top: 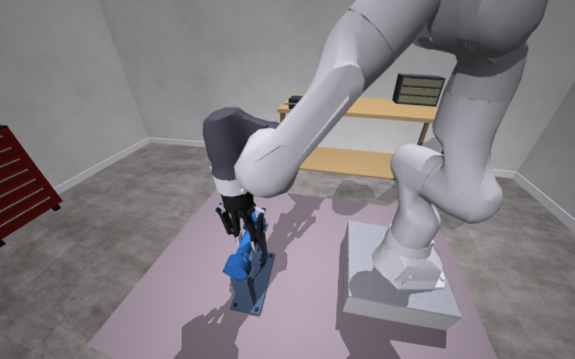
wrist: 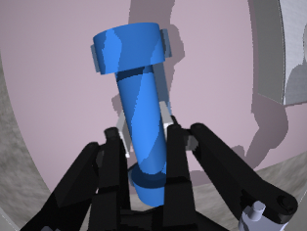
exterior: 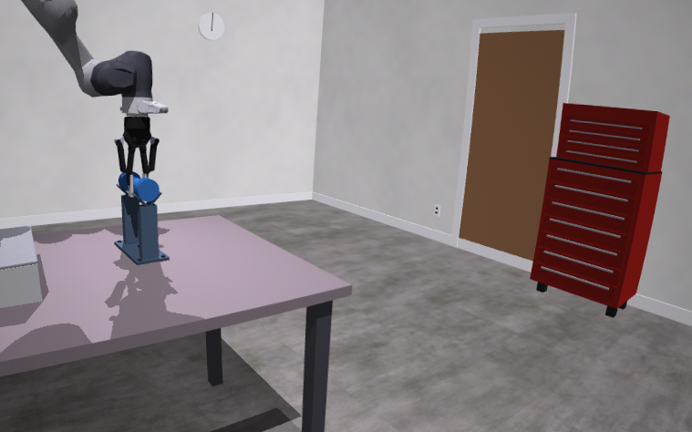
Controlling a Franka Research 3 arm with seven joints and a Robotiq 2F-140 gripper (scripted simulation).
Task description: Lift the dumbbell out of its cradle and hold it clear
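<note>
My hand is 12 cm above the dark blue cradle. Also, from my hand: blue dumbbell right at my hand.
</note>
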